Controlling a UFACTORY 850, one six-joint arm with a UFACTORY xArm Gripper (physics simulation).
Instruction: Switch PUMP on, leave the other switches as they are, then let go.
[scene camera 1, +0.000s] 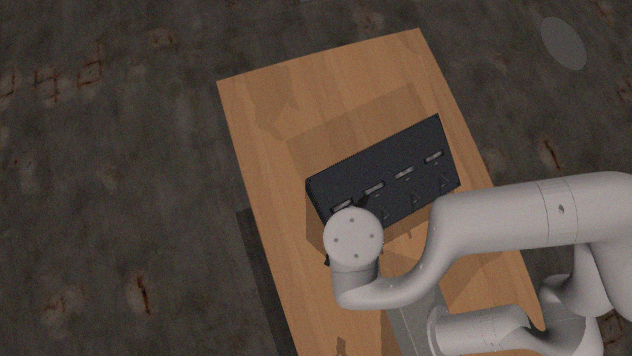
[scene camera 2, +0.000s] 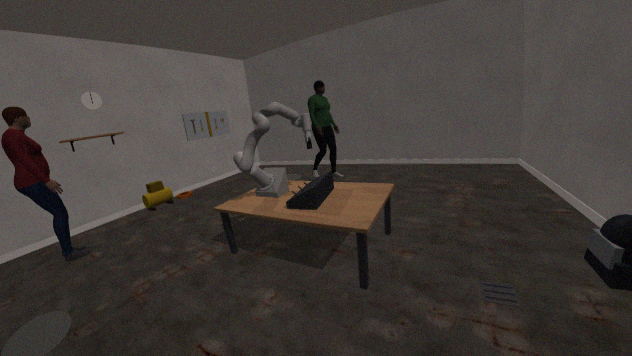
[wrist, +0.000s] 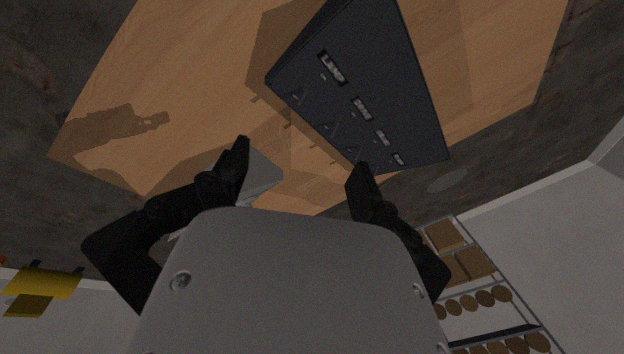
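Note:
The dark sloped switch panel (scene camera 1: 372, 160) (scene camera 2: 320, 192) (wrist: 395, 85) stands on the table with four label plates and small levers. The PUMP plate (scene camera 1: 433, 157) (wrist: 398, 159) is at its right end in scene camera 1; the lettering is blurred. The PUMP lever (scene camera 1: 443, 180) is below that plate, partly hidden by a finger in the wrist view. The visible levers seem to lean alike; their settings are unreadable. My gripper (scene camera 1: 346, 230) (scene camera 2: 309, 143) (wrist: 302, 163) is open and empty, high above the LAMP end of the panel in scene camera 1, touching no lever.
The wooden table (scene camera 1: 320, 65) (scene camera 2: 370, 200) (wrist: 190, 60) carries the panel and the arm's base (scene camera 2: 274, 184). The arm crosses over the table from the right in scene camera 1. A person in green (scene camera 2: 321, 112) stands behind the table, and one in red (scene camera 2: 25, 155) stands at left.

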